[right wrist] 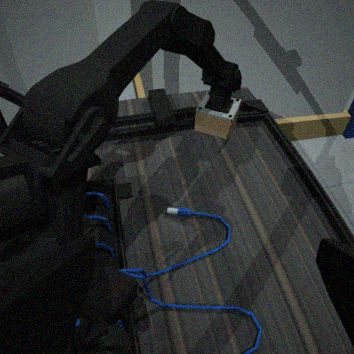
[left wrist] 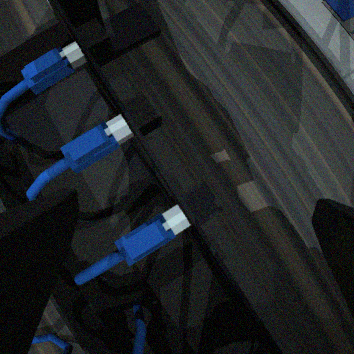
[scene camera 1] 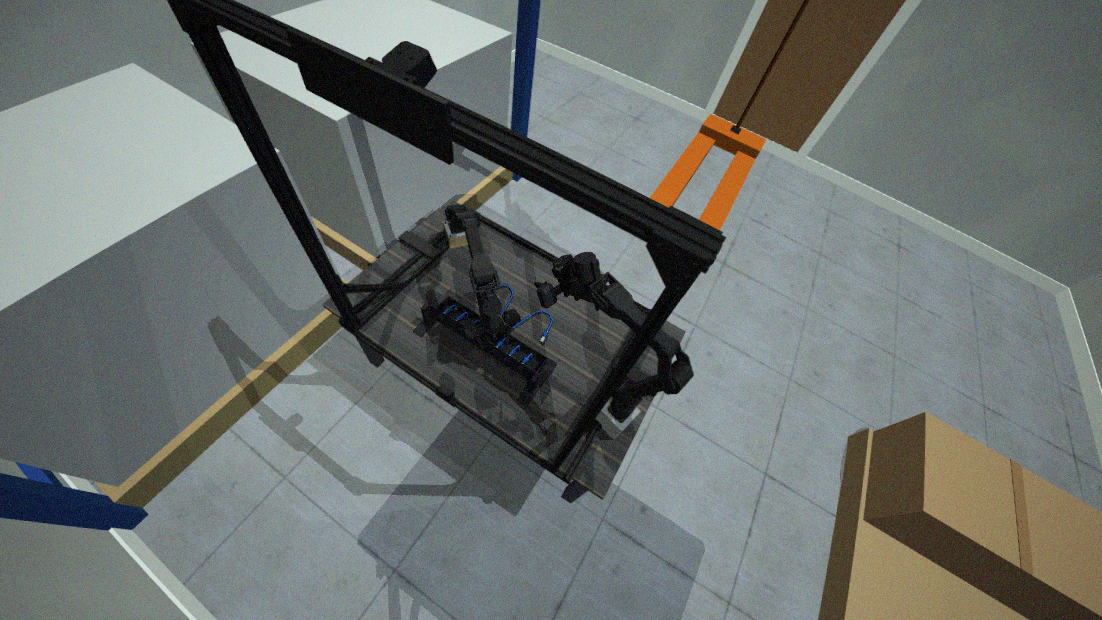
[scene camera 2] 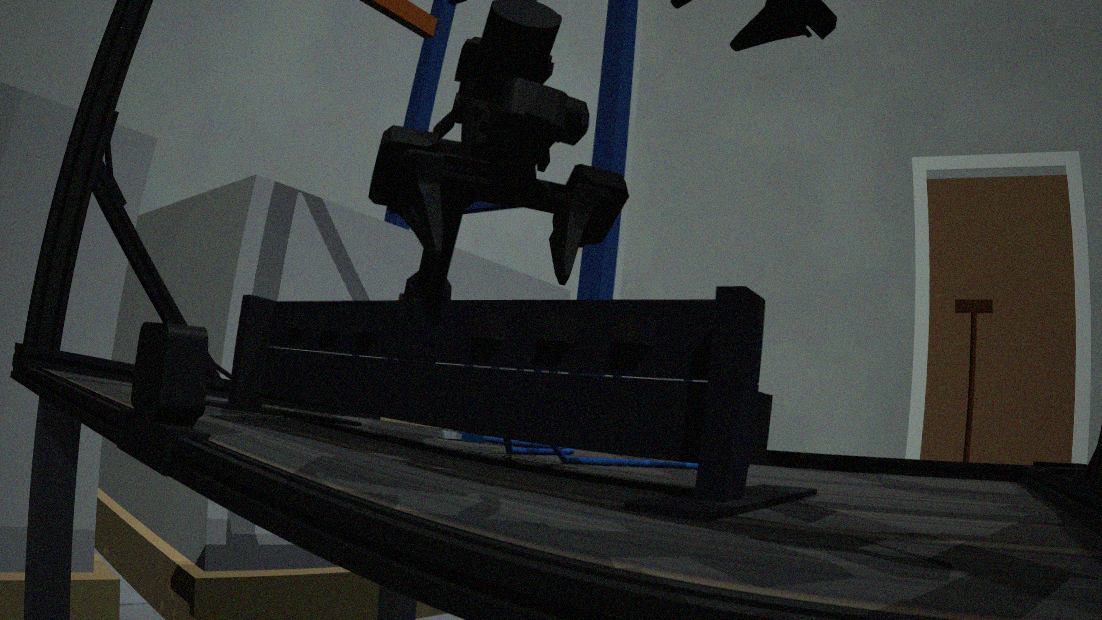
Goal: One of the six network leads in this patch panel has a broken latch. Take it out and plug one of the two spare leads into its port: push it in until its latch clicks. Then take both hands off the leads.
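Frame: origin at the left arm's base, x right, y ahead, z up, level; centimetres.
Where they show: left gripper, fingertip midpoint: (left wrist: 200, 206) (scene camera 1: 495, 344) (scene camera 2: 501, 270); right gripper, fingertip midpoint: (right wrist: 209, 250) (scene camera 1: 545, 276) (scene camera 2: 704, 27); left arm's base, link origin: (right wrist: 218, 103); right arm's base, link origin: (scene camera 1: 620, 409).
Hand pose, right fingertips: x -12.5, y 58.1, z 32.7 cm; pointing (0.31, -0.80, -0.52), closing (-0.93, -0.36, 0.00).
Observation:
Each offset is from my right fingertips to the centre of the thing. "spot": to the spot under its first point. Level surfaces: height alone.
The patch panel @[dx +17.9, dy -3.0, dz -34.1 cm] (scene camera 1: 537, 374) (scene camera 2: 585, 408) is a long dark rack. In the left wrist view, three blue leads @[spot: dx +8.3, dy +10.4, dz -30.5 cm] (left wrist: 47, 70) @[dx +12.0, dy +6.9, dz -30.3 cm] (left wrist: 95, 145) @[dx +15.0, dy +2.6, dz -30.3 cm] (left wrist: 146, 241) with pale plugs sit in a row along it. Other leads are partly hidden; no broken latch can be told. One spare lead's plug @[spot: dx +11.0, dy -25.9, dz -38.7 cm] (right wrist: 178, 211) (scene camera 2: 453, 434) lies on the table; another spare lead @[spot: dx +0.2, dy -9.3, dz -39.0 cm] (right wrist: 200, 306) (scene camera 1: 539, 313) loops away, its plug @[spot: dx -4.5, dy +0.5, dz -38.7 cm] (scene camera 1: 544, 337) near the panel. My left gripper (scene camera 1: 493, 327) (scene camera 2: 500, 286) (left wrist: 200, 206) is open above the panel's middle. My right gripper (scene camera 1: 546, 294) (scene camera 2: 707, 24) (right wrist: 209, 250) is open, high above the table, away from the leads.
A dark gantry frame (scene camera 1: 262, 154) surrounds the wooden table @[dz -39.6 cm] (right wrist: 280, 220). In the right wrist view, the left arm (right wrist: 100, 65) reaches over the panel from its base block (right wrist: 215, 124). Cardboard boxes (scene camera 1: 970, 478) stand at the lower right of scene camera 1.

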